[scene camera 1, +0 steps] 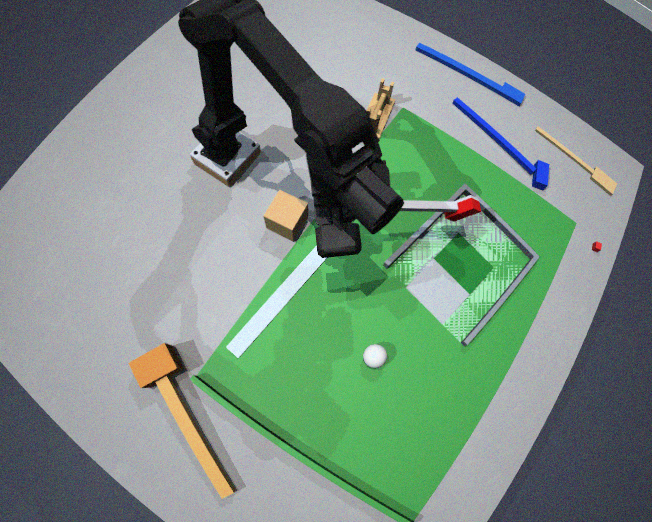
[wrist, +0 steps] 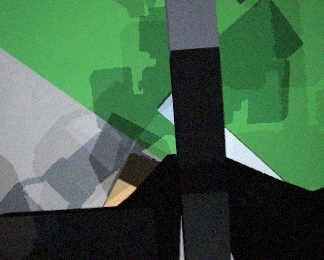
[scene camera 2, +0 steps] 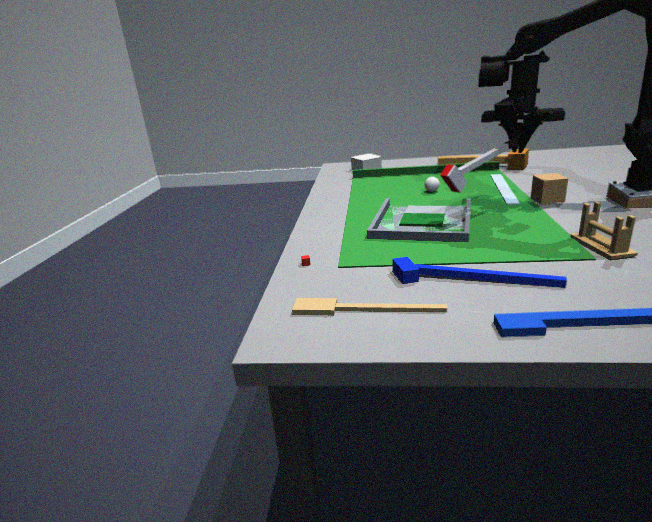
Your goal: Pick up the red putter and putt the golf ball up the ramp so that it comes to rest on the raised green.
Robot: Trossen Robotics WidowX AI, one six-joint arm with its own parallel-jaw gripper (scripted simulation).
Labels:
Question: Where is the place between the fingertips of the gripper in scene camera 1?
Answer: At 335, 212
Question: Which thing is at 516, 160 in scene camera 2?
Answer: An orange mallet.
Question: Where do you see an orange mallet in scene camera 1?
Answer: At 156, 367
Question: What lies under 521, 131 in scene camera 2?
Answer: The gripper.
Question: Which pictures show the tan cube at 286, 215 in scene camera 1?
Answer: Scene camera 1, the wrist view and scene camera 2: all of them.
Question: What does the gripper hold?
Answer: A red putter.

